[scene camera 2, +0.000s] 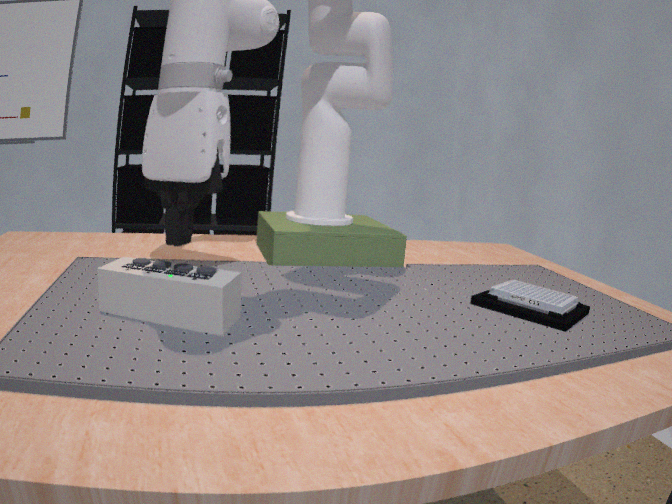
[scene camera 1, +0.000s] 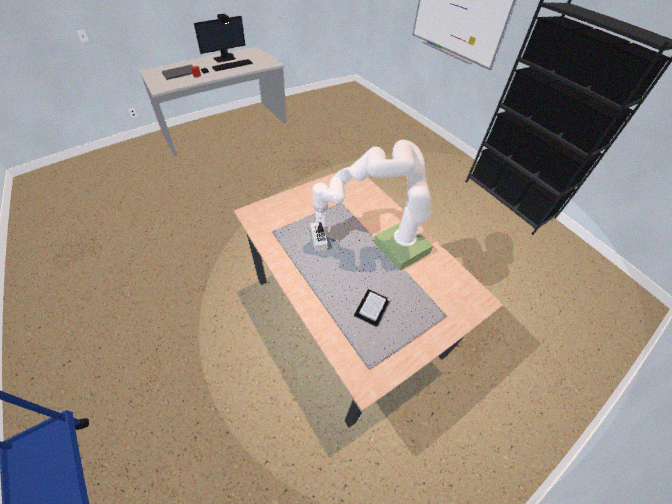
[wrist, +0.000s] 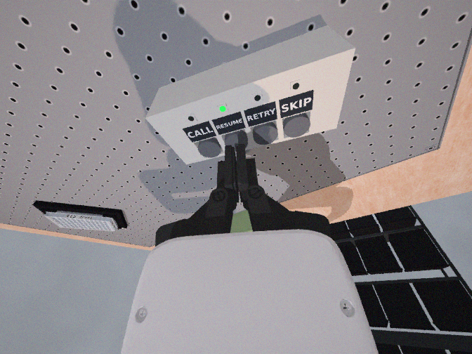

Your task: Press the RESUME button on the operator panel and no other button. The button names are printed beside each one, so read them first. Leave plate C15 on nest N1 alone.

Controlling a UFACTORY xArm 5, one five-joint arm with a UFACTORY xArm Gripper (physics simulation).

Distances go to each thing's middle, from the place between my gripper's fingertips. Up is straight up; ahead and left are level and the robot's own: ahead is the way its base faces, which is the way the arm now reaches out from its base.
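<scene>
The black nest N1 (scene camera 2: 575,315) is 480 mm to the left of my hand, 80 mm behind it and 80 mm below it. Then there's plate C15 (scene camera 2: 537,298), which is also 480 mm to the left of my hand and 80 mm behind it, but 60 mm below it. As for the operator panel (scene camera 2: 211,304), that one's 10 mm to the right of my hand, 10 mm ahead of it and 60 mm below it.
</scene>
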